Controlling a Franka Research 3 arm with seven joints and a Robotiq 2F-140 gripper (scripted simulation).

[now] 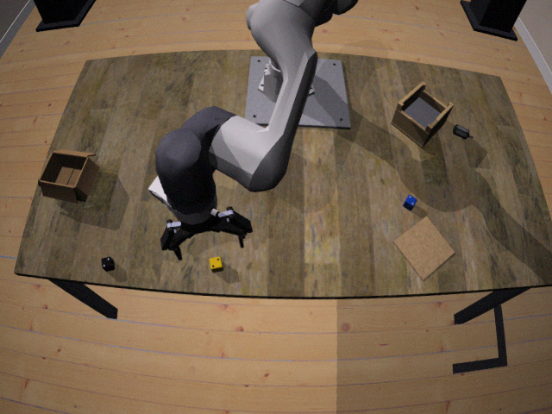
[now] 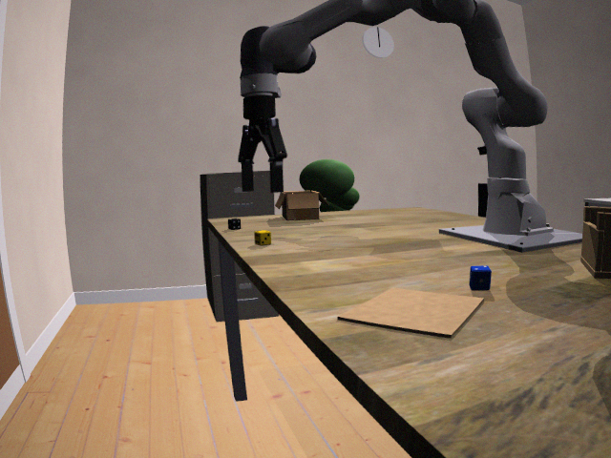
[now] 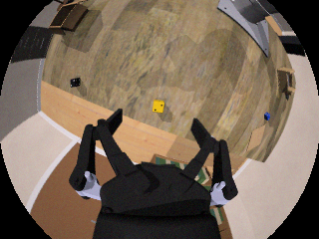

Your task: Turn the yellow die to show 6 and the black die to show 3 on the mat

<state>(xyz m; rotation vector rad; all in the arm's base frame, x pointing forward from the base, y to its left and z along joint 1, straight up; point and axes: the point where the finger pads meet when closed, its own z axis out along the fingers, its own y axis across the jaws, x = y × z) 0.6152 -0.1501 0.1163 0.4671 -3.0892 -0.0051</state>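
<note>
The yellow die is 110 mm below my hand. From my hand the other things lie so: cardboard box 510 mm to the right, 220 mm behind, 90 mm below; then blue die 530 mm to the left, 220 mm behind, 110 mm below; then black die 300 mm to the right, 110 mm below, 30 mm ahead.
</note>
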